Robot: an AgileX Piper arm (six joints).
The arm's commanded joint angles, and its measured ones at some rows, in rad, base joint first. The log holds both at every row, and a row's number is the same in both.
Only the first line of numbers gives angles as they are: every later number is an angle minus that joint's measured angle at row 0.
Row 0, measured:
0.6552 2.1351 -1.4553 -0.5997 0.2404 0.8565
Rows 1 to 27, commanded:
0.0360 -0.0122 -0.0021 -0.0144 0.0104 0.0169
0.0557 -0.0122 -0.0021 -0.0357 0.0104 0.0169
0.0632 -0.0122 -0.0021 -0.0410 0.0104 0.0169
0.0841 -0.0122 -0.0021 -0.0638 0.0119 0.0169
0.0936 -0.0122 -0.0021 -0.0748 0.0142 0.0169
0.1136 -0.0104 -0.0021 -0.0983 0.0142 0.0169
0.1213 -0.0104 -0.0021 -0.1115 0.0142 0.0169
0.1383 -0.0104 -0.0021 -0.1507 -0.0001 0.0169
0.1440 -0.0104 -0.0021 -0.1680 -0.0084 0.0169
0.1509 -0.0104 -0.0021 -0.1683 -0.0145 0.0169
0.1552 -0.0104 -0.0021 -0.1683 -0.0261 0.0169
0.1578 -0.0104 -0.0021 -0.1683 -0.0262 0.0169
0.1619 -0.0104 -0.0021 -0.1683 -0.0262 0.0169
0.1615 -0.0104 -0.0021 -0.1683 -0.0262 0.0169
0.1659 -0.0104 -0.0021 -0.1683 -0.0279 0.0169
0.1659 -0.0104 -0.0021 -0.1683 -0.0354 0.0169
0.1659 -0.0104 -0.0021 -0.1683 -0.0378 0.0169
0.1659 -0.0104 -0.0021 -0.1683 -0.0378 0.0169
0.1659 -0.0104 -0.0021 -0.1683 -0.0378 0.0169
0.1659 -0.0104 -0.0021 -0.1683 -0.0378 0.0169
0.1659 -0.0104 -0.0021 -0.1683 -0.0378 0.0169
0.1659 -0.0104 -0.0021 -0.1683 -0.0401 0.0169
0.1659 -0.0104 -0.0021 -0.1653 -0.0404 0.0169
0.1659 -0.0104 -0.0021 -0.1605 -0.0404 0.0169
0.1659 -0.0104 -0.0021 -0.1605 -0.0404 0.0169
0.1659 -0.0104 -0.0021 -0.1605 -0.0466 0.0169
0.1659 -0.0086 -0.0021 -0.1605 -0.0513 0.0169
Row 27, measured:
0.1672 -0.0024 0.0000 -0.1565 -0.0305 0.0112
